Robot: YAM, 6 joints.
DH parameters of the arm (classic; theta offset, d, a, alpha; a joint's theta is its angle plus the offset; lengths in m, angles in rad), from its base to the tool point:
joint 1: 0 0.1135 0.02 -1.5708
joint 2: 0 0 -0.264 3.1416
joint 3: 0.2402 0 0.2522 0
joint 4: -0.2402 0 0.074 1.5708
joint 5: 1.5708 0 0 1.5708
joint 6: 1.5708 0.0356 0 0
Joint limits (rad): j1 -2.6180..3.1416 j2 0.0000..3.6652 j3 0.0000..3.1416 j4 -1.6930..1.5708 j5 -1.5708..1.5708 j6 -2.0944..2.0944
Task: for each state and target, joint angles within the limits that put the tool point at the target. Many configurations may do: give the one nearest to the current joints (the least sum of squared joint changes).
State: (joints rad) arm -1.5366 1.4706 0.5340 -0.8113 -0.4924 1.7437
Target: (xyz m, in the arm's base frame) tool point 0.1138 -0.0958 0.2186
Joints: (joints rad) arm -0.8473 0.9751 0.6791 -1.0430 -0.6614 1.7437
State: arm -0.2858 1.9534 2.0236 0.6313 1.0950 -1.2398
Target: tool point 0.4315 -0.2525 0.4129
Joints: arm -0.4677 2.1727 2.0797 0.6034 1.0496 -1.2398
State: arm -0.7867 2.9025 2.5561 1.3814 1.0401 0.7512
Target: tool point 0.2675 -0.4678 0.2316
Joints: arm -0.9890 2.6504 2.0908 1.5708 1.2300 0.7512
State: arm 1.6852 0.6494 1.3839 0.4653 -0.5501 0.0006
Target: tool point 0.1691 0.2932 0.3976
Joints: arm 1.0015 1.4243 1.2048 0.3872 -0.4539 0.0006
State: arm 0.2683 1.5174 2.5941 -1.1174 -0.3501 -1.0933
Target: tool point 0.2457 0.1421 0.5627
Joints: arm 0.4789 1.7056 2.5153 -1.1046 -0.3702 -1.0933
